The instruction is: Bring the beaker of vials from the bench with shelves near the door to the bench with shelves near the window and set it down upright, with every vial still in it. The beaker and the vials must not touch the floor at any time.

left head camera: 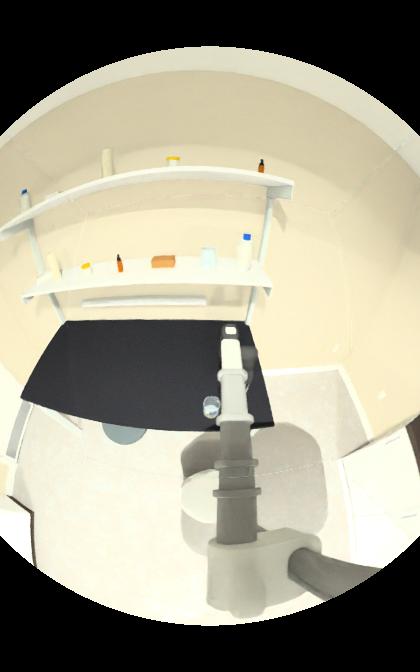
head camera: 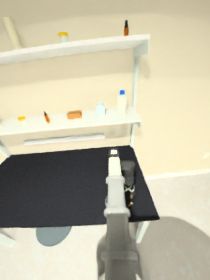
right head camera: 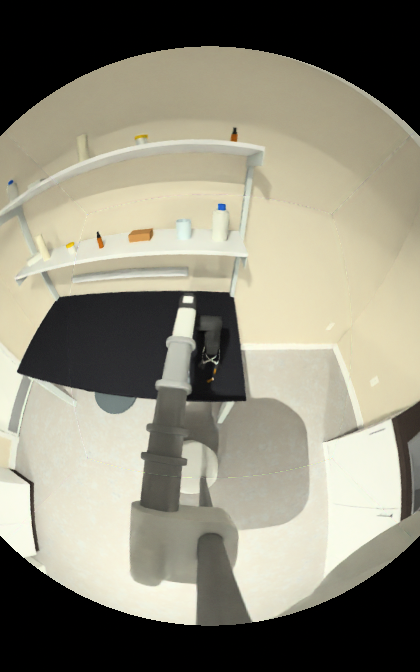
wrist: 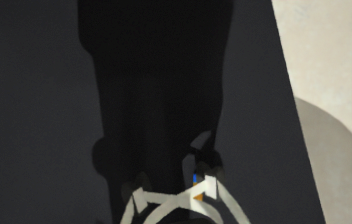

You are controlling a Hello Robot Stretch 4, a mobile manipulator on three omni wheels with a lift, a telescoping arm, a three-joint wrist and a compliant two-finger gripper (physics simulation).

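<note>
The glass beaker (left head camera: pixel 211 407) stands upright near the front edge of the black bench top (head camera: pixel 60 190) (left head camera: pixel 140 370) (right head camera: pixel 110 340), with vials inside. The arm hides most of it in the head view. Two loose orange vials lie on the bench to its right: one with a blue cap (head camera: pixel 131 196) (right head camera: pixel 215 371) (wrist: pixel 198 192), the other (head camera: pixel 130 204) (right head camera: pixel 210 380) nearer the front edge. My gripper (head camera: pixel 129 190) (right head camera: pixel 210 364) (wrist: pixel 173 178) points down, its fingers apart and empty. The blue-capped vial shows by the right fingertip in the wrist view. The gripper's exact height is unclear.
Two white shelves (head camera: pixel 65 121) (left head camera: pixel 190 276) (right head camera: pixel 165 249) above the bench hold bottles, a light-blue cup (left head camera: pixel 208 257) and a brown block (left head camera: pixel 163 261). A round grey-blue object (left head camera: pixel 124 433) is under the front left edge. White cabinets (left head camera: pixel 385 495) (right head camera: pixel 365 480) stand at the right.
</note>
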